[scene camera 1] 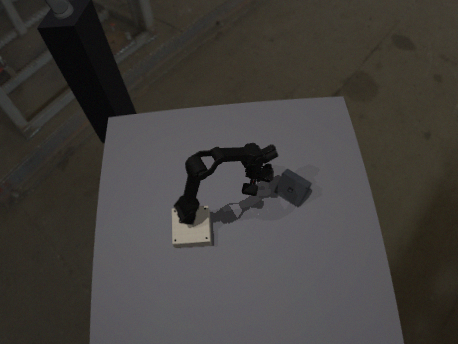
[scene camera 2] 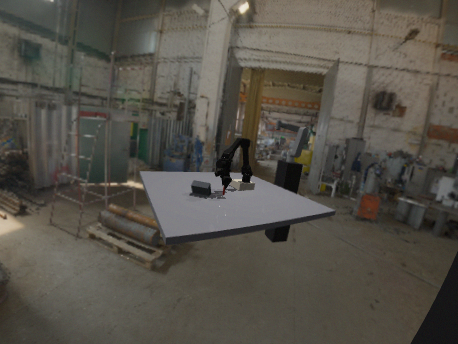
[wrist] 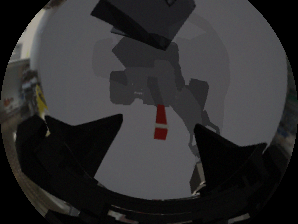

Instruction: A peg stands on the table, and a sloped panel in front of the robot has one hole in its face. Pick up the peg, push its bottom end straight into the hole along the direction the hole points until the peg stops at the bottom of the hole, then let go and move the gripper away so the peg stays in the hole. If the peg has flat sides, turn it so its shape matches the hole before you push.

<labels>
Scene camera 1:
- grey sloped panel: 290, 179
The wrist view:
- my gripper: 159, 122
</labels>
